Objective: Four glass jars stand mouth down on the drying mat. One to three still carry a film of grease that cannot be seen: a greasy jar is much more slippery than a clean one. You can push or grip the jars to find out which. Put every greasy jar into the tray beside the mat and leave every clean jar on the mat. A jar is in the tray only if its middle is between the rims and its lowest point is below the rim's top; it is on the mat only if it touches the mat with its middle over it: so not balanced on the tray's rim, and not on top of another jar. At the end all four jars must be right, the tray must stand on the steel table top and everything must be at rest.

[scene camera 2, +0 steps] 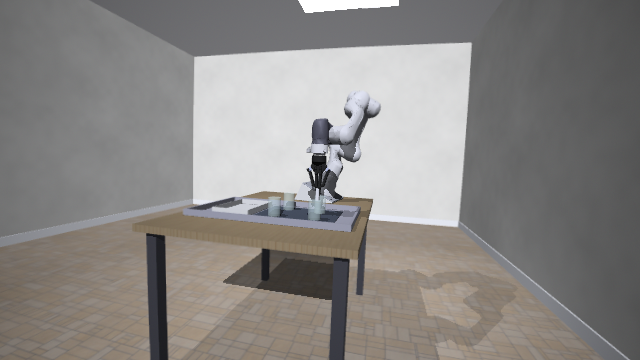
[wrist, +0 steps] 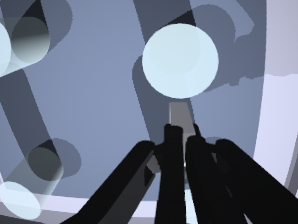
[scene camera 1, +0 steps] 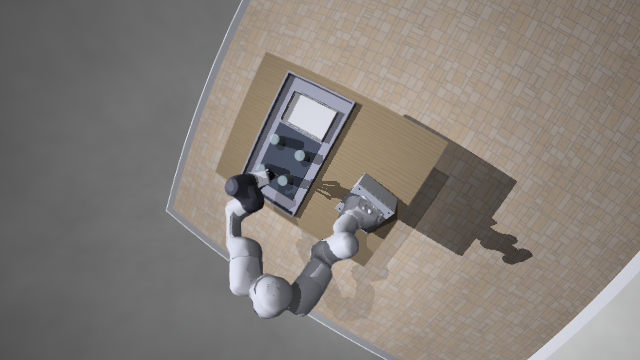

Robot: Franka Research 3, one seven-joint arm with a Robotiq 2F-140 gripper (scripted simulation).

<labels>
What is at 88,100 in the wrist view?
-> A dark drying mat.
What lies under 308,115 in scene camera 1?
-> A white tray.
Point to a dark drying mat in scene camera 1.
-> At 281,157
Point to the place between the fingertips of my gripper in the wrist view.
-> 177,115
</labels>
